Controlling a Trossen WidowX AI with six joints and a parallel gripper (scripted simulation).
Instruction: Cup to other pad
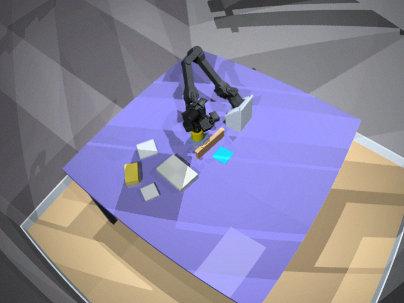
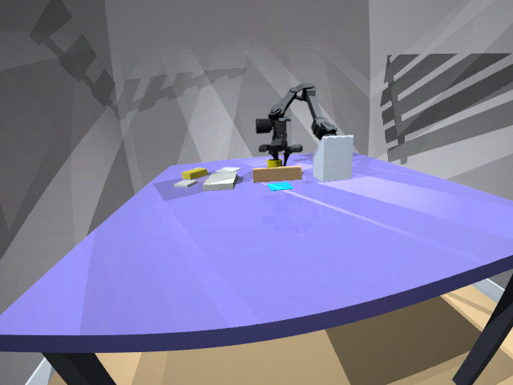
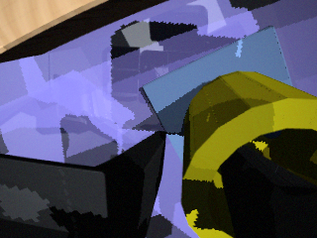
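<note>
Right now my gripper tip is 40 mm short of the dark blue marble, 20 mm to the left of it and 20 mm above it. The rest, counted from my gripper tip: wooden bar 30 mm ahead, 80 mm to the left, 20 mm below; then light blue pad 20 mm ahead, 10 mm to the right, 50 mm below; then yellow cup 20 mm ahead, 10 mm to the right.
</note>
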